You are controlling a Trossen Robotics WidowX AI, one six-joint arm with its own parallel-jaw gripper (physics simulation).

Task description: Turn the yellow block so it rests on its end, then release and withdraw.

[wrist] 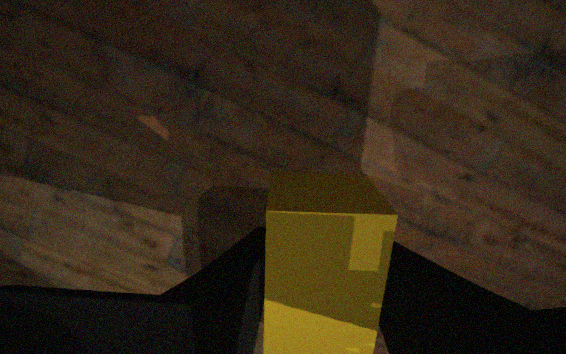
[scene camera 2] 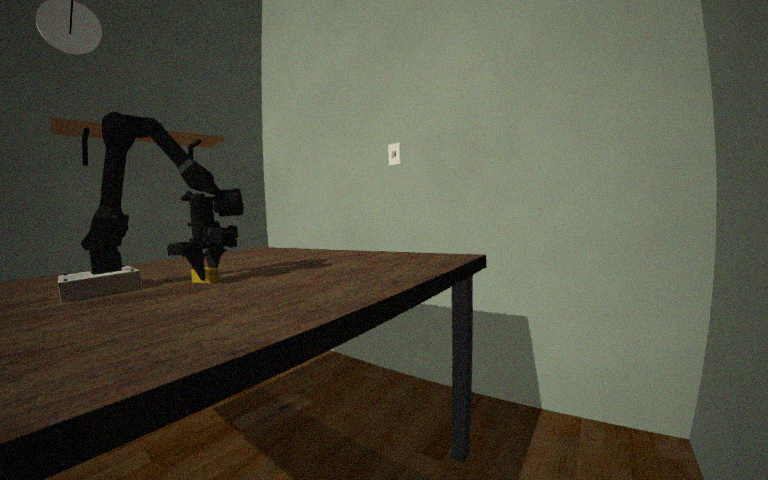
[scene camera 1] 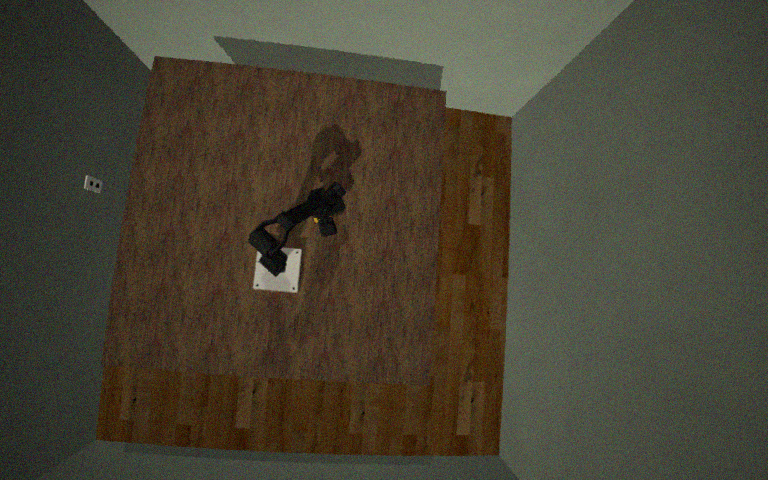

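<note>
The yellow block (scene camera 1: 316,220) (scene camera 2: 211,276) (wrist: 322,260) lies on its long side on the brown table (scene camera 1: 198,316) (scene camera 2: 305,294). In the scene camera 1 view the arm hides most of it. My gripper (scene camera 2: 207,272) (wrist: 315,241) points down over the block and is shut on it, with one dark finger against each long side in the wrist view. The near end of the block runs out of the bottom of the wrist view. The fingertips are low, close to the table top.
The arm's white base plate (scene camera 1: 292,274) (scene camera 2: 99,285) is on the table, behind the gripper. The table's front edge (scene camera 2: 226,373) runs across the scene camera 2 view. A wooden rail (scene camera 2: 67,126) with dark hooks is on the wall behind the arm.
</note>
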